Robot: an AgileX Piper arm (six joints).
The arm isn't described. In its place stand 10 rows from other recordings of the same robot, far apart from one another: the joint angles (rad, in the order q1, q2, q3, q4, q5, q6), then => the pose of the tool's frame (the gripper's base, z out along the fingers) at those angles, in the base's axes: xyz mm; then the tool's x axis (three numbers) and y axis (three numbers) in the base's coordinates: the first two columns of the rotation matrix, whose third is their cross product.
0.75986 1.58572 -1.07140 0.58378 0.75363 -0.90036 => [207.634, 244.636, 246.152, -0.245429, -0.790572, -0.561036, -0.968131, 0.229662, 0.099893]
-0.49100 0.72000 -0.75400 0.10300 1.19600 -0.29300 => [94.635, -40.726, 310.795, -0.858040, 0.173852, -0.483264, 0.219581, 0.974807, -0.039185]
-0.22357 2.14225 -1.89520 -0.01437 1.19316 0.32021 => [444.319, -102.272, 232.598, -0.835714, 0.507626, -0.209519, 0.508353, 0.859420, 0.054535]
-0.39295 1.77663 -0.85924 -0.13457 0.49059 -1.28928 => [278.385, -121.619, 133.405, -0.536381, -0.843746, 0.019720, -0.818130, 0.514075, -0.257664]
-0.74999 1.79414 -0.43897 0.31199 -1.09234 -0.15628 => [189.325, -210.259, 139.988, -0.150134, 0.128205, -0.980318, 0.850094, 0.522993, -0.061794]
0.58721 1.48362 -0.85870 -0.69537 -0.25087 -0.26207 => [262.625, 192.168, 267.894, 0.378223, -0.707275, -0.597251, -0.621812, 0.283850, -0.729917]
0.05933 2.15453 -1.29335 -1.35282 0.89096 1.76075 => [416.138, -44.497, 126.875, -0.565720, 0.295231, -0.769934, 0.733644, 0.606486, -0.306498]
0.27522 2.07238 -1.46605 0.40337 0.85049 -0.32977 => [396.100, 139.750, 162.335, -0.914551, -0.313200, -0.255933, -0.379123, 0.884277, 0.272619]
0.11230 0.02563 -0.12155 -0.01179 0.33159 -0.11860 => [50.949, 5.394, 222.661, -0.131722, -0.145058, -0.980616, -0.126396, 0.983619, -0.128524]
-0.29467 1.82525 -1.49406 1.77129 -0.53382 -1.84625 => [399.134, -168.559, 319.474, -0.368254, 0.072258, -0.926913, 0.682691, 0.697795, -0.216830]
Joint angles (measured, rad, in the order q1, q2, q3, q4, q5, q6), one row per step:
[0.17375 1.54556 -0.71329 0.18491 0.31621 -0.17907]
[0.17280 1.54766 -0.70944 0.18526 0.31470 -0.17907]
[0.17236 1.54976 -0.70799 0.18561 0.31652 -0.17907]
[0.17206 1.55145 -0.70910 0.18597 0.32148 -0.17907]
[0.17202 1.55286 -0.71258 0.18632 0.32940 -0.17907]
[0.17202 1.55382 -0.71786 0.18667 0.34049 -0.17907]
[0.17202 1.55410 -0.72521 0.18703 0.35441 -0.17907]
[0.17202 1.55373 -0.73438 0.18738 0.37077 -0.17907]
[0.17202 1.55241 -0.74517 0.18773 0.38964 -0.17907]
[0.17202 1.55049 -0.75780 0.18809 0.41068 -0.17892]
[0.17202 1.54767 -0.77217 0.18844 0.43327 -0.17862]
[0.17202 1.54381 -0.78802 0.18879 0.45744 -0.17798]
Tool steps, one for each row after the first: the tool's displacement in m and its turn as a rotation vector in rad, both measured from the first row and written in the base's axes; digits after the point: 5 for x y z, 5 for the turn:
[-0.00061 -0.00039 -0.00145 -0.00070 0.00441 -0.00139]
[-0.00097 -0.00053 -0.00245 -0.00115 0.00975 -0.00183]
[-0.00102 -0.00053 -0.00286 -0.00121 0.01528 -0.00170]
[-0.00078 -0.00037 -0.00273 -0.00096 0.02112 -0.00091]
[-0.00041 -0.00011 -0.00218 -0.00047 0.02789 0.00037]
[0.00016 0.00022 -0.00105 0.00037 0.03474 0.00204]
[0.00091 0.00063 0.00062 0.00149 0.04157 0.00407]
[0.00175 0.00109 0.00286 0.00292 0.04835 0.00650]
[0.00277 0.00161 0.00566 0.00469 0.05489 0.00914]
[0.00394 0.00218 0.00912 0.00685 0.06037 0.01193]
[0.00517 0.00279 0.01323 0.00944 0.06497 0.01473]

